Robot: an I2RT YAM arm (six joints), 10 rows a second.
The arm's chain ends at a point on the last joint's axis. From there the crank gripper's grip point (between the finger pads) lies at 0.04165 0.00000 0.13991 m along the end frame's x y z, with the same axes.
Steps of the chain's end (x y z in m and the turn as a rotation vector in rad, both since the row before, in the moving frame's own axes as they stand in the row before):
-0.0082 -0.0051 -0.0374 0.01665 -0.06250 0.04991
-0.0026 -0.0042 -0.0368 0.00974 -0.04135 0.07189
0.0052 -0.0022 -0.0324 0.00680 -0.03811 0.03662
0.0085 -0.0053 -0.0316 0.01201 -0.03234 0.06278
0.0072 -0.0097 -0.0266 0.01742 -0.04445 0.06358
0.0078 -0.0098 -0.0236 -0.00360 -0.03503 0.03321
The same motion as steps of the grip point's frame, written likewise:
-0.0170 -0.0056 -0.0351 0.01665 -0.06250 0.04991
-0.0085 -0.0028 -0.0352 0.00974 -0.04135 0.07189
-0.0002 -0.0017 -0.0309 0.00680 -0.03811 0.03662
0.0039 -0.0045 -0.0303 0.01201 -0.03234 0.06278
0.0009 -0.0097 -0.0249 0.01742 -0.04445 0.06358
0.0028 -0.0080 -0.0222 -0.00360 -0.03503 0.03321

